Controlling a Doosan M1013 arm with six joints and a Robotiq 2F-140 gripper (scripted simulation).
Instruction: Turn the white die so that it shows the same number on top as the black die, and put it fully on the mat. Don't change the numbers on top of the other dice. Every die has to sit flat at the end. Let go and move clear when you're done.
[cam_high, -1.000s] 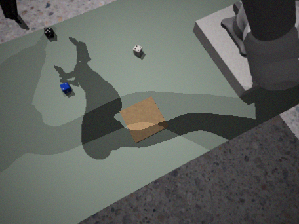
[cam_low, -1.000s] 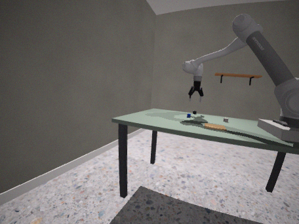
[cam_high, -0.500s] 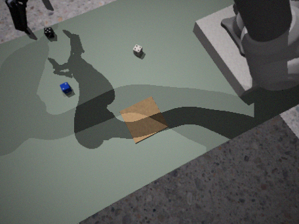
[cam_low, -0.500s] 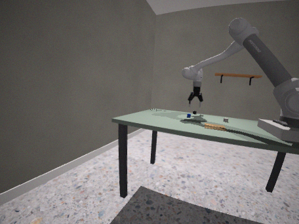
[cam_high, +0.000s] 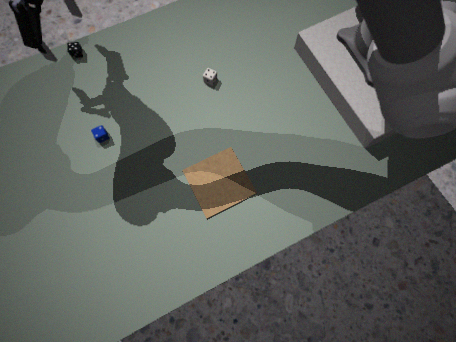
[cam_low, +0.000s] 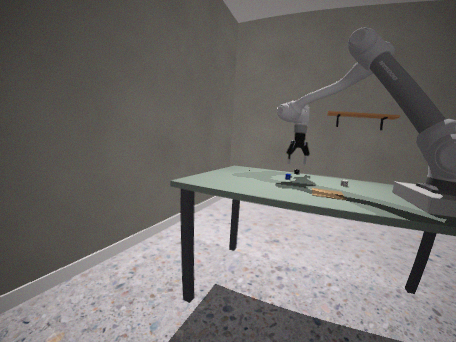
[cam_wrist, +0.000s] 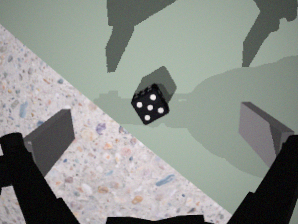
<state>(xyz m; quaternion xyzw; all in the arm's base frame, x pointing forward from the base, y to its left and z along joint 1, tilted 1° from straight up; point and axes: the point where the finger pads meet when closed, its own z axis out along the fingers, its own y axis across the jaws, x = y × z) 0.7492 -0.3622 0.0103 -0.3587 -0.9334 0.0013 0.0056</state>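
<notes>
Right now my hand is 310 mm past the white die, 220 mm to the right of it and 70 mm above it. Round my hand: brown mat 220 mm behind, 510 mm to the left, 80 mm below; blue die 10 mm ahead, 270 mm to the left, 70 mm below; black die 70 mm below.
</notes>
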